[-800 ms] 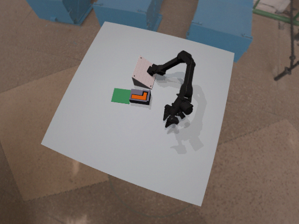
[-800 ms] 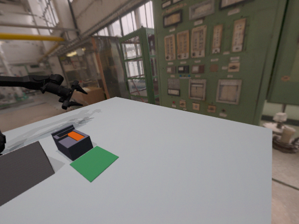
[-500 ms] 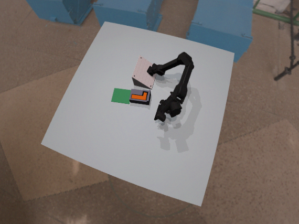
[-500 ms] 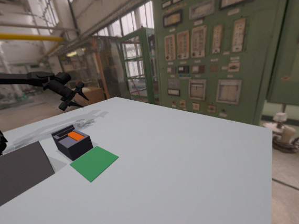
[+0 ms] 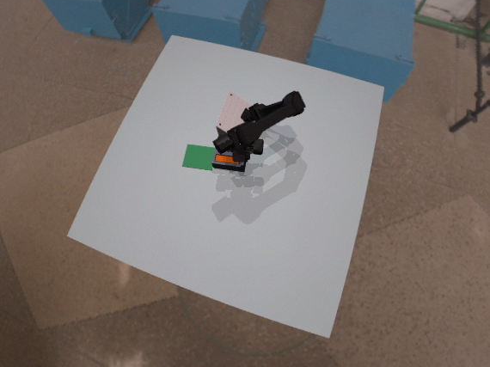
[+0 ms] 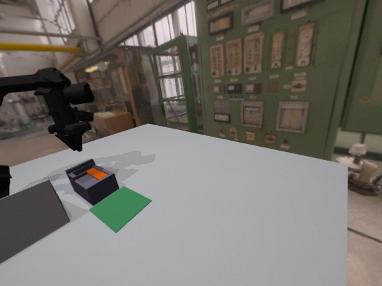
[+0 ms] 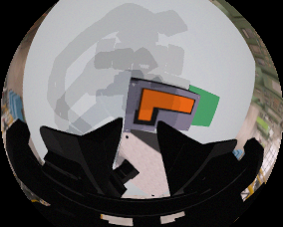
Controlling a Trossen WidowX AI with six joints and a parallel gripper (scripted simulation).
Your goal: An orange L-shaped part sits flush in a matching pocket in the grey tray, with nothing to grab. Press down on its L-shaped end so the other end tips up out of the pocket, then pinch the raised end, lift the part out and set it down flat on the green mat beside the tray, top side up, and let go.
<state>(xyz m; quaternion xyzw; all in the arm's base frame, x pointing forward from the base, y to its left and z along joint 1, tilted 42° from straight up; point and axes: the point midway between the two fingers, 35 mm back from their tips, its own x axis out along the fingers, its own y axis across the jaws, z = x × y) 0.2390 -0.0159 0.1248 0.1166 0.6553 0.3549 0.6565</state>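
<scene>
Now: gripper tip 10 mm short of the orange L-shaped part, 50 mm to the left of it and 90 mm above it. The rest, counted from my gripper tip: green mat 50 mm ahead, 210 mm to the right, 160 mm below.
</scene>
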